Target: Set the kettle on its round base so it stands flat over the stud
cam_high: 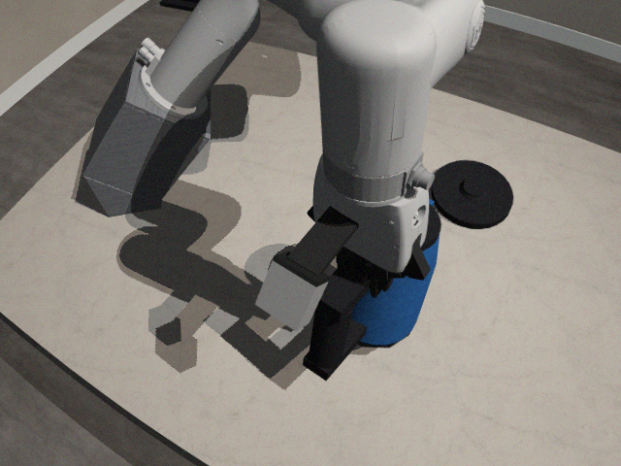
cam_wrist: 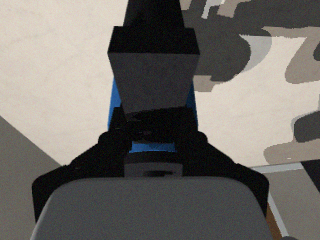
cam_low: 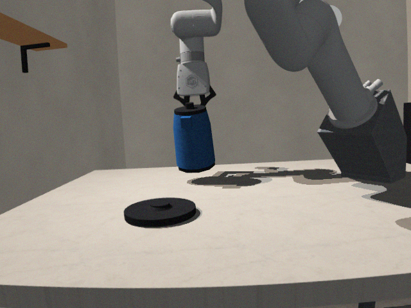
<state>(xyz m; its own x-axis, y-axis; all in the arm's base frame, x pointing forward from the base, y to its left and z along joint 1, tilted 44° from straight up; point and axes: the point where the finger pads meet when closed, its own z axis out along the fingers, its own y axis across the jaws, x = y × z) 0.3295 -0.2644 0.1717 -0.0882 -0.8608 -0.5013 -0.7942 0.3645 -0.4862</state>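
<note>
Right now the blue kettle is 60 mm below my hand and 20 mm to the left of it. The rest, counted from my hand: round black base: 350 mm to the left, 200 mm below, 50 mm ahead.
</note>
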